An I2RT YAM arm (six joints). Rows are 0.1 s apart.
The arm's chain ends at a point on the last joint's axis. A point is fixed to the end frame.
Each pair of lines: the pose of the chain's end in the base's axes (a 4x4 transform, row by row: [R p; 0 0 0 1], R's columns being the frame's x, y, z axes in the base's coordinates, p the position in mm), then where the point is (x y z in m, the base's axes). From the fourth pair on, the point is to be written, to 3 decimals.
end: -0.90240 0.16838 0.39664 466.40; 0.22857 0.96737 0.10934 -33.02; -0.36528 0.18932 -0.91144 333.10; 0 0 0 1
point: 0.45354 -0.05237 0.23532
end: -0.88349 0.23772 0.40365 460.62; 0.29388 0.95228 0.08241 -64.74; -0.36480 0.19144 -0.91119 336.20; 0 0 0 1
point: 0.44641 -0.08290 0.23838
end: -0.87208 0.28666 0.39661 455.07; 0.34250 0.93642 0.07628 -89.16; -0.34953 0.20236 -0.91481 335.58; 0 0 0 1
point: 0.43885 -0.10511 0.23769
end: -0.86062 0.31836 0.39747 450.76; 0.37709 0.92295 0.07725 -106.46; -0.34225 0.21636 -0.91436 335.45; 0 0 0 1
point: 0.434 -0.120 0.237
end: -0.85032 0.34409 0.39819 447.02; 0.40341 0.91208 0.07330 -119.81; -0.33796 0.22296 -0.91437 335.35; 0 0 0 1
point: 0.430 -0.132 0.237
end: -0.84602 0.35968 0.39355 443.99; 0.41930 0.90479 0.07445 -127.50; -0.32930 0.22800 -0.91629 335.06; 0 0 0 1
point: 0.426 -0.139 0.237
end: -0.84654 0.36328 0.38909 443.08; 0.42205 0.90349 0.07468 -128.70; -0.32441 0.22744 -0.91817 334.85; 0 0 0 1
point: 0.424 -0.140 0.237
